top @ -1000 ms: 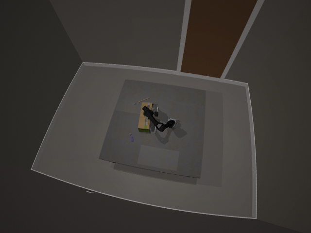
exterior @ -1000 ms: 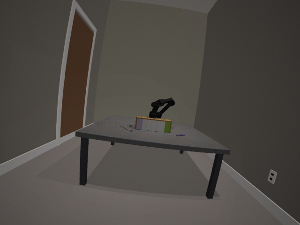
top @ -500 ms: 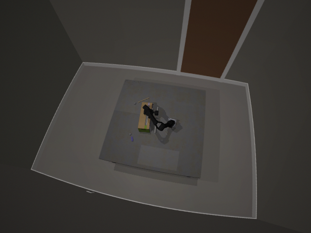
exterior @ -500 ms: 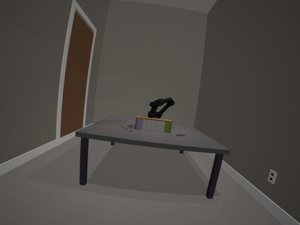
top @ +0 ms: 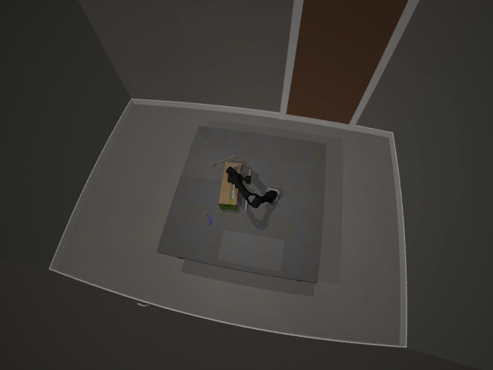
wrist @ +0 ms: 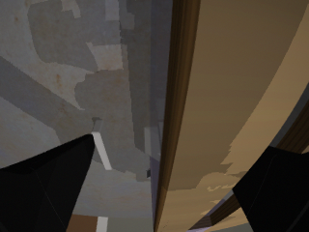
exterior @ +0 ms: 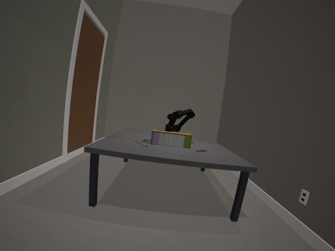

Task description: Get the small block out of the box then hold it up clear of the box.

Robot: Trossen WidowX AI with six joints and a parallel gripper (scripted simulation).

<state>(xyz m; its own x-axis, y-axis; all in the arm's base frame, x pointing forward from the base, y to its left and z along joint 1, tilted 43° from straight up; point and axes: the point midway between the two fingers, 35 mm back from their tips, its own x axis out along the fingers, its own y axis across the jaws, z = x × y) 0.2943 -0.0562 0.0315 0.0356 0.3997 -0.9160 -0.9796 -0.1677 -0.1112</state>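
Now: gripper tip 60 mm short of the purple block and 10 mm to the left of it. Also, from my gripper tip: thin wooden stick (220 mm to the right, 200 mm ahead, 80 mm below); then box (50 mm to the left, 20 mm below, 20 mm ahead).
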